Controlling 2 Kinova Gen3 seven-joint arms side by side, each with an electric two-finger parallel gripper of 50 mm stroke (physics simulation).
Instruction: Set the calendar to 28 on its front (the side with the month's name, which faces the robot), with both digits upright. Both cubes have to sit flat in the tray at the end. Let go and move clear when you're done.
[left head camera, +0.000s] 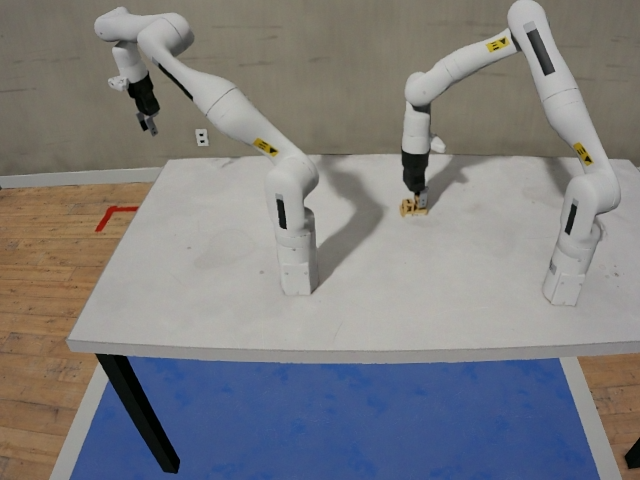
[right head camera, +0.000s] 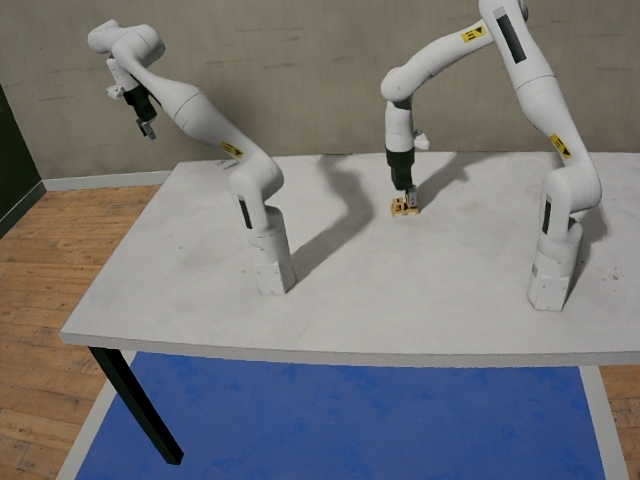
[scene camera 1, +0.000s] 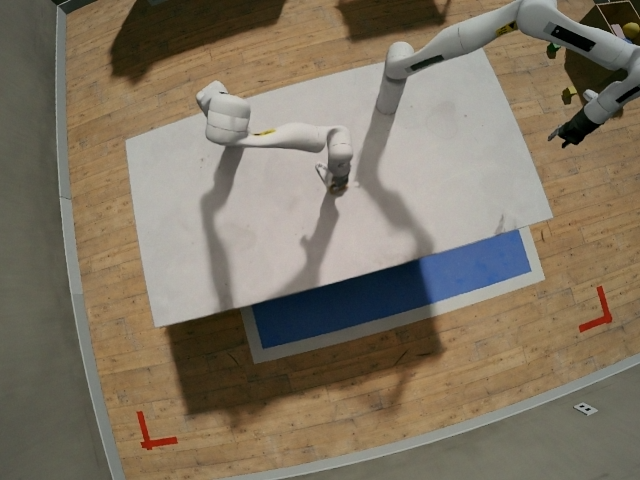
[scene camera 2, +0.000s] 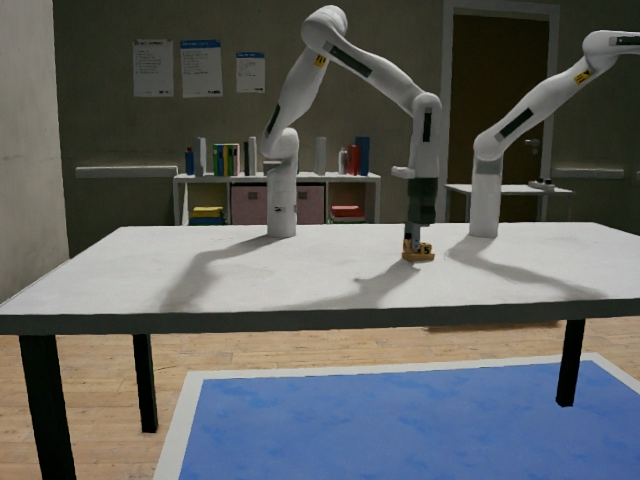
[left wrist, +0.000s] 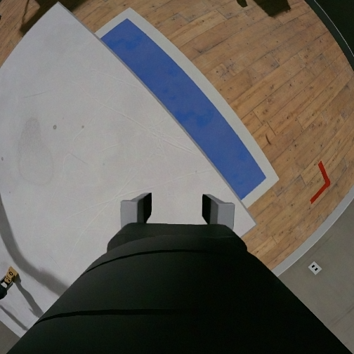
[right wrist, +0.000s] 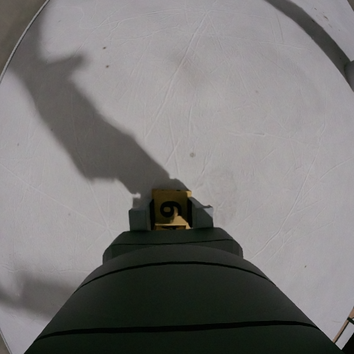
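Pixels of known places: left gripper, between the fingertips: (left head camera: 150, 132) (right head camera: 150, 136) (scene camera 1: 555, 142); right gripper, between the fingertips: (left head camera: 419, 202) (right head camera: 410, 201) (scene camera 1: 333, 186) (scene camera 2: 411, 247); left arm's base, origin of its link: (left head camera: 299, 281) (right head camera: 277, 281) (scene camera 1: 387, 104) (scene camera 2: 483, 235); right arm's base, origin of its link: (left head camera: 559, 291) (right head camera: 546, 295) (scene camera 2: 281, 234).
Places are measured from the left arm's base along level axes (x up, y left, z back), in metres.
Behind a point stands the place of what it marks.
The wooden calendar tray (left head camera: 415, 213) @(x 0.011, y -0.308, z -0.280 m) (right head camera: 406, 212) @(x 0.012, y -0.310, z -0.280 m) (scene camera 2: 419, 257) @(x 0.009, y -0.305, z -0.323 m) stands on the table. One cube (left head camera: 407, 206) @(x 0.034, y -0.284, z -0.282 m) (right head camera: 397, 206) @(x 0.031, y -0.285, z -0.283 m) (scene camera 2: 426, 249) @(x 0.027, y -0.285, z -0.313 m) sits in its left part in the head views; scene camera 2 shows a 5 on that cube's back. My right gripper (left head camera: 420, 198) @(x 0.031, y -0.322, z -0.305 m) (right head camera: 409, 197) @(x 0.031, y -0.322, z -0.305 m) (scene camera 2: 413, 241) @(x 0.031, y -0.322, z -0.305 m) points down, shut on the other cube (right wrist: 171, 206), at the tray's other end. This cube's top shows a 6 or 9, lying sideways in the right wrist view. Whether it touches the tray floor is hidden. The front digits are unreadable. My left gripper (left head camera: 146, 125) @(x 0.231, y 0.479, z -0.401 m) (scene camera 1: 558, 139) @(x 0.231, y 0.479, z -0.401 m) (left wrist: 176, 204) is open and empty, far away.
The white table (left head camera: 206, 304) @(x 0.000, y 0.218, z 0.085 m) (scene camera 2: 310, 289) @(x 0.000, y -0.596, z -0.545 m) carries both arm bases. The left base (left head camera: 298, 263) @(x 0.098, y -0.008, z 0.045 m) stands left of the calendar in the left head view, the right base (left head camera: 566, 273) @(x 0.096, y -0.623, z 0.079 m) to its right. A shelf unit (scene camera 2: 377, 198) and a door (scene camera 2: 498, 93) are behind the table in scene camera 2.
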